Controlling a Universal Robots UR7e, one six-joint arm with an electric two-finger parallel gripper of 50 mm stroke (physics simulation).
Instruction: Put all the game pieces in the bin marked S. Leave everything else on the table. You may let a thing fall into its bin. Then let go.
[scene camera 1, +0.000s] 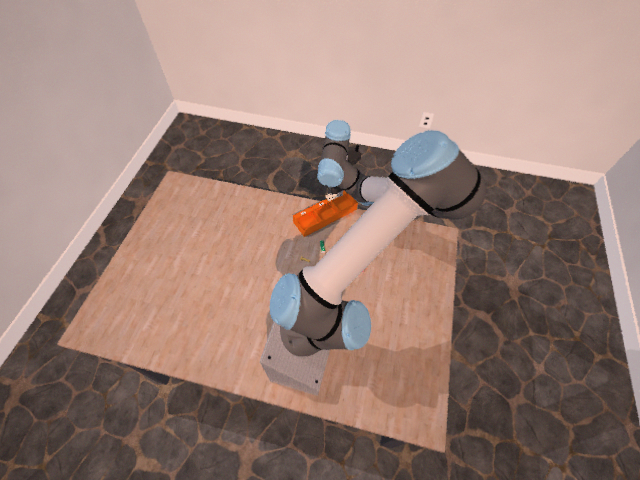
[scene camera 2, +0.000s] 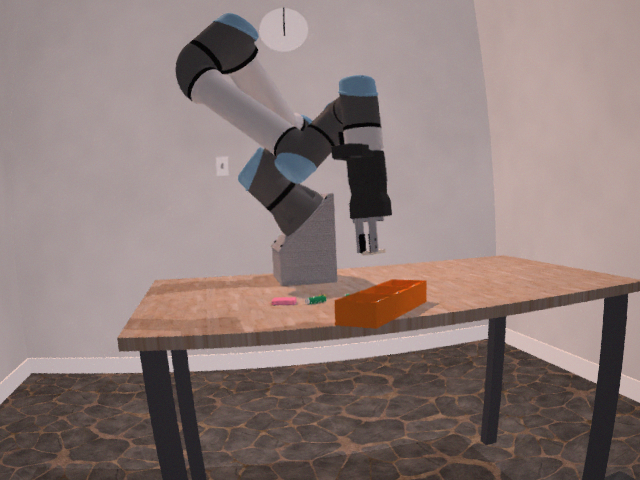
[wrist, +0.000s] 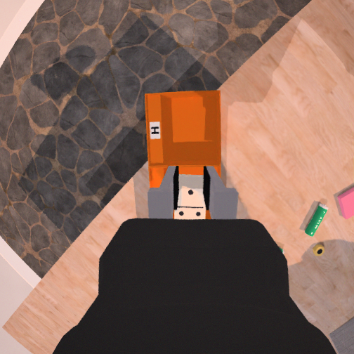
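A white domino tile with black dots is held between the fingers of my gripper, which is shut on it. The gripper hangs well above the long orange bin, which has three compartments in a row. In the wrist view the end compartment marked H shows ahead of the fingers, and the tile and fingers cover much of the compartment behind it. The S label does not show there. In scene camera 1 the tile appears by the bin's back edge, towards the right end.
On the table lie a green battery, a pink block, a brass nut and a brass bolt. A second green battery is mostly hidden by the gripper body in the wrist view.
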